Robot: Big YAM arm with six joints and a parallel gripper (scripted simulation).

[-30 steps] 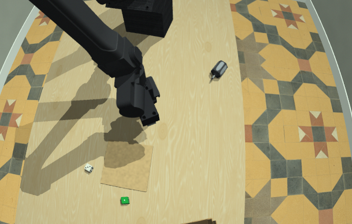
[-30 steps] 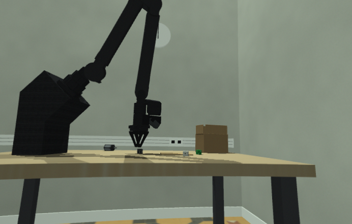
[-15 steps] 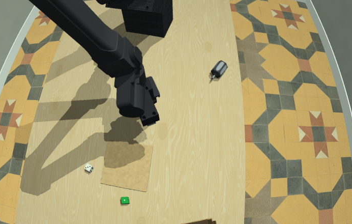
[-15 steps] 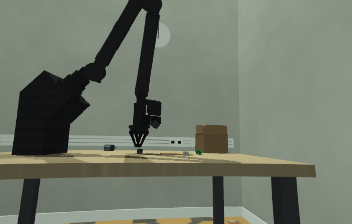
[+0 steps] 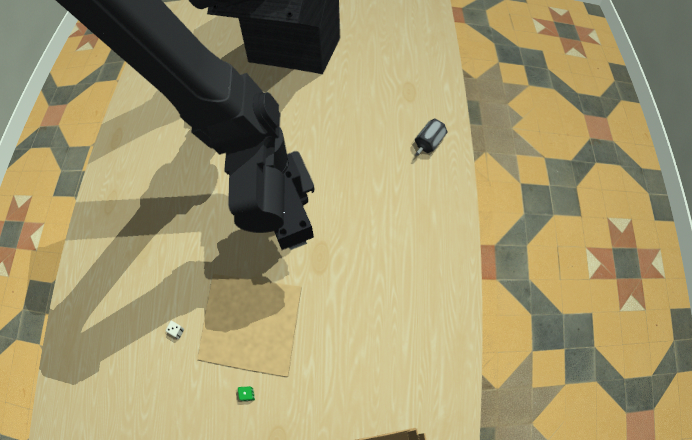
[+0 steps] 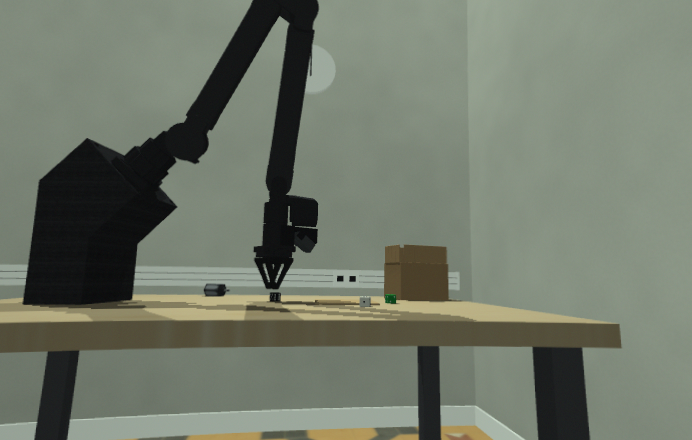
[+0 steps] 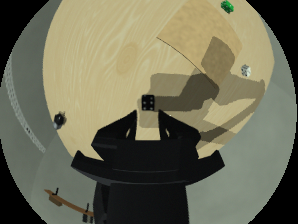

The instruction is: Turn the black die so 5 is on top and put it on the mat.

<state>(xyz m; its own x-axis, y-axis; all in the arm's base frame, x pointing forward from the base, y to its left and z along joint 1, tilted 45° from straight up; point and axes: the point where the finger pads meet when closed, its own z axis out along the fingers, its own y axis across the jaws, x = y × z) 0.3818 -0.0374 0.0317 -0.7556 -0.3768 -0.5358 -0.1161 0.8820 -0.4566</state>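
My gripper is now 1 cm short of the black die and 3 cm above it. From my hand the other things lie so: white die: 14 cm ahead, 20 cm to the right, 3 cm below; mat: 15 cm ahead, 9 cm to the right, 3 cm below; green die: 25 cm ahead, 11 cm to the right, 3 cm below.
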